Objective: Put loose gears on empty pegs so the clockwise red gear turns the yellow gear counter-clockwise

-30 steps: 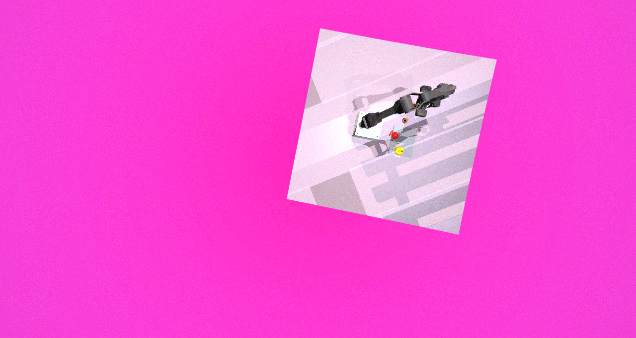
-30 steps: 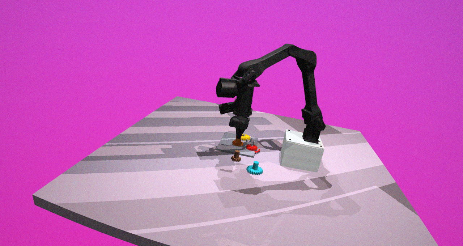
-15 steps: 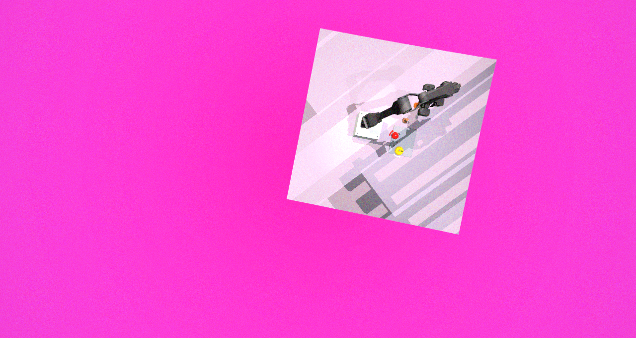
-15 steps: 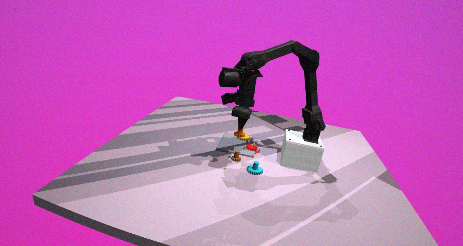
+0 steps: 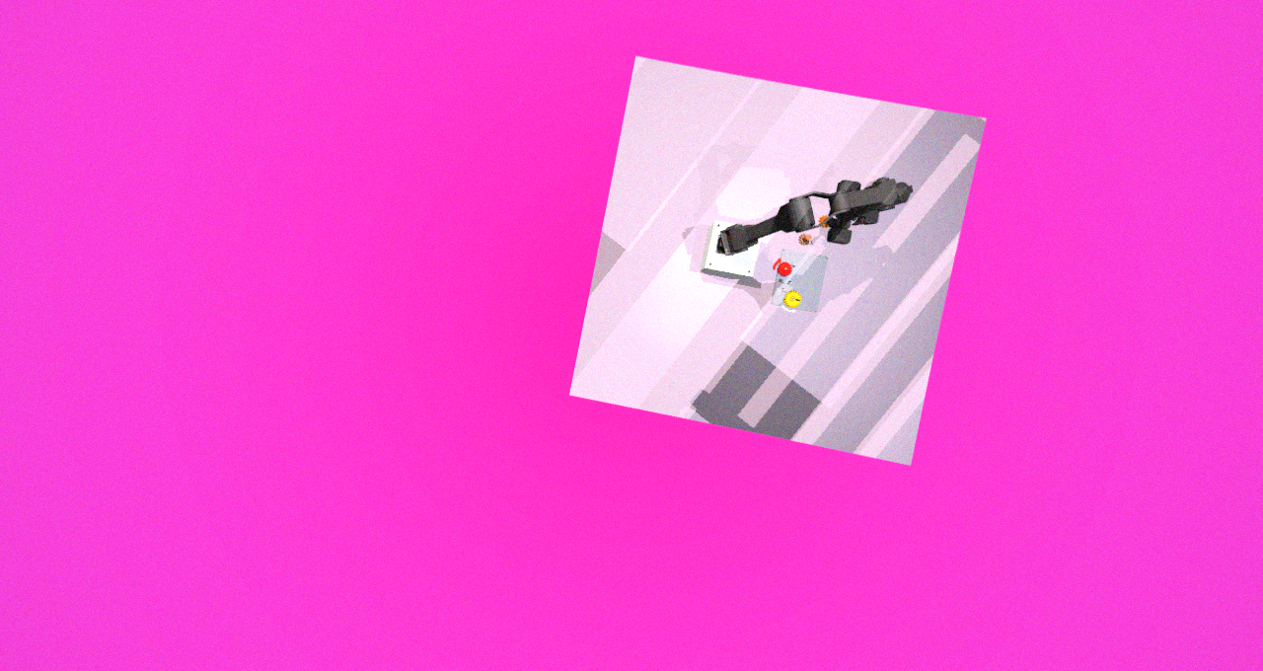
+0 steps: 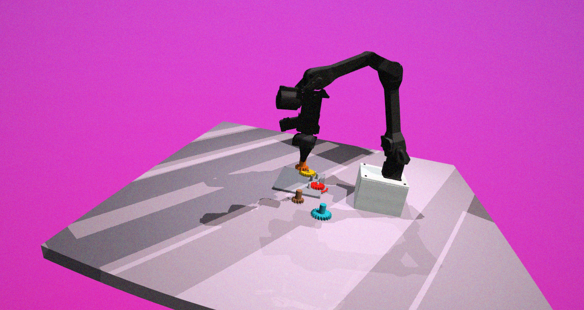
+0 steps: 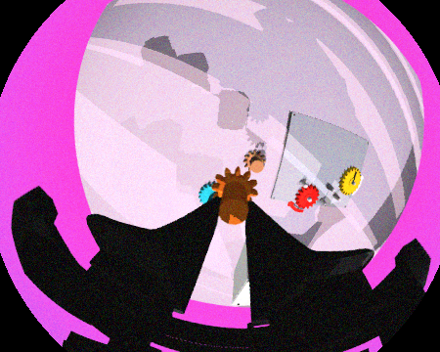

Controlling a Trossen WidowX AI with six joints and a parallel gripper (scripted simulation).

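The red gear lies 6 cm behind my gripper tip, 16 cm to the right of it and 14 cm below it. From my gripper tip the other things lie so: teal gear: 9 cm behind, 3 cm to the left, 14 cm below; brown gear: 3 cm to the right, 14 cm below; orange gear: 1 cm below.
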